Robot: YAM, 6 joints.
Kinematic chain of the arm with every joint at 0, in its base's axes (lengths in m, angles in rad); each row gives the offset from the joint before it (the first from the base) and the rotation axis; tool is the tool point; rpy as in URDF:
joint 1: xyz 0 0 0.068 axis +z
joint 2: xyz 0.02 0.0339 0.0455 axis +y
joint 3: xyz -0.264 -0.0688 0 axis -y
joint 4: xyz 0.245 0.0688 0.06 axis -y
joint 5: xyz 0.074 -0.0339 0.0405 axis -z
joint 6: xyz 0.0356 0 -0.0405 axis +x
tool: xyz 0 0 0 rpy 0 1.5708 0
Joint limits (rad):
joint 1: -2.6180..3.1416
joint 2: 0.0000..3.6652
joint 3: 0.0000..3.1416
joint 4: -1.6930..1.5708
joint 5: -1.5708..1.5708
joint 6: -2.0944..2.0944
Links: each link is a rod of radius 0.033 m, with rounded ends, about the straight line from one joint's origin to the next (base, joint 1, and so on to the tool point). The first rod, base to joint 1, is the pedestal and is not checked.
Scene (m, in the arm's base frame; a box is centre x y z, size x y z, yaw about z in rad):
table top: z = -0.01
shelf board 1: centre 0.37 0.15 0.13 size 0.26 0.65 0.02 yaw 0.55
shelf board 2: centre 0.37 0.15 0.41 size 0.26 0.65 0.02 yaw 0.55
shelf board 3: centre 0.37 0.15 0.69 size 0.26 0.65 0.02 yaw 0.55
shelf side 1: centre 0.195 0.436 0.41 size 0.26 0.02 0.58 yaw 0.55
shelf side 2: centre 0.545 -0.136 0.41 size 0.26 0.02 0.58 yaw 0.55
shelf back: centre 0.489 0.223 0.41 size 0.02 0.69 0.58 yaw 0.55
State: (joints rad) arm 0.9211 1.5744 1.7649 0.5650 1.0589 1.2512
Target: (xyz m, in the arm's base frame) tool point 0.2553 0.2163 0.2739
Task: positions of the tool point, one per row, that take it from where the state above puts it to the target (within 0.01 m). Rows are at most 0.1 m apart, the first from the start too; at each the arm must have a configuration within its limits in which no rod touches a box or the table.
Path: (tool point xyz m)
1: 0.1296 0.1975 0.5551
2: 0.0686 0.1429 0.5455
3: 0.0810 0.1504 0.4845
4: 0.0914 0.1492 0.4176
5: 0.0985 0.1394 0.3468
6: 0.1006 0.1214 0.2739
7: 0.1406 0.1561 0.2908
8: 0.1930 0.1897 0.2914
9: 0.2553 0.2163 0.2739

